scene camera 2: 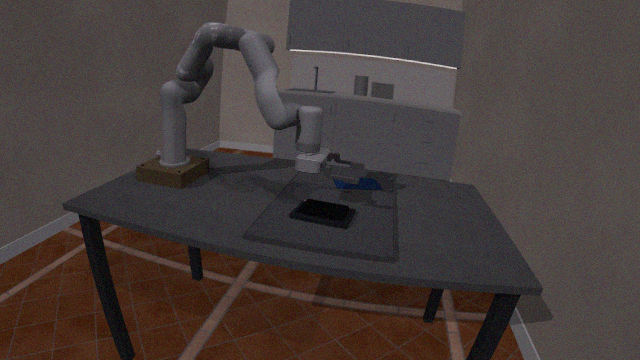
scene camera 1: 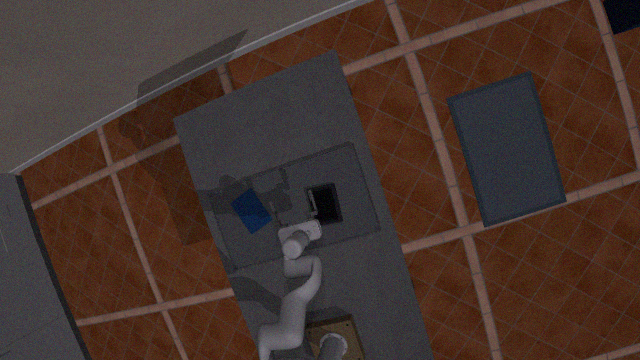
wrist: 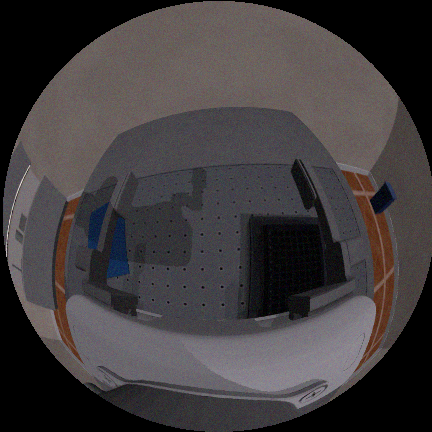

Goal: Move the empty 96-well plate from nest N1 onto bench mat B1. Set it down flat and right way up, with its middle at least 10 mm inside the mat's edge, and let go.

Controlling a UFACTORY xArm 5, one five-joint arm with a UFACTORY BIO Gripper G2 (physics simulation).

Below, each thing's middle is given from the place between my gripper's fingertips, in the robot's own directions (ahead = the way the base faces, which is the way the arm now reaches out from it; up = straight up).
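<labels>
Black 96-well plate [scene camera 2: 316,208]: my hand 9 cm above it, 9 cm past it, 9 cm to the left of it. Blue bench mat [scene camera 1: 251,211]: 23 cm to the left of my hand, 11 cm below, 2 cm behind.
</labels>
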